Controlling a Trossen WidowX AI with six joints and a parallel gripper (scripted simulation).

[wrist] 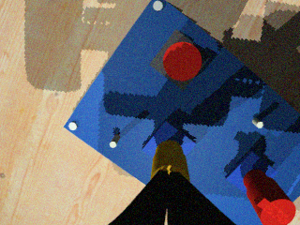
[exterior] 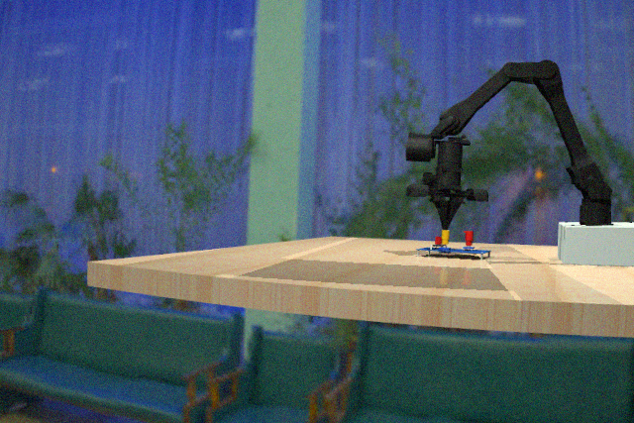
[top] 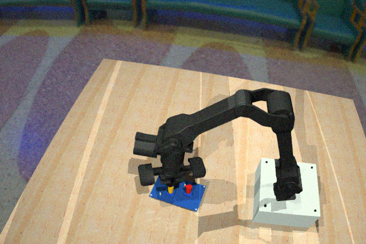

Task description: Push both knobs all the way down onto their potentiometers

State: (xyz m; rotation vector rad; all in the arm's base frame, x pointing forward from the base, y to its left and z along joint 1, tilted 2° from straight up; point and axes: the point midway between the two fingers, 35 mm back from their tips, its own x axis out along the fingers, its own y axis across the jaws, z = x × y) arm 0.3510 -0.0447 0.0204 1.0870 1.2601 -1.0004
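My gripper tip is 10 mm above the yellow knob. From my gripper tip the other things lie so: red knob (60 mm behind, 20 mm below).
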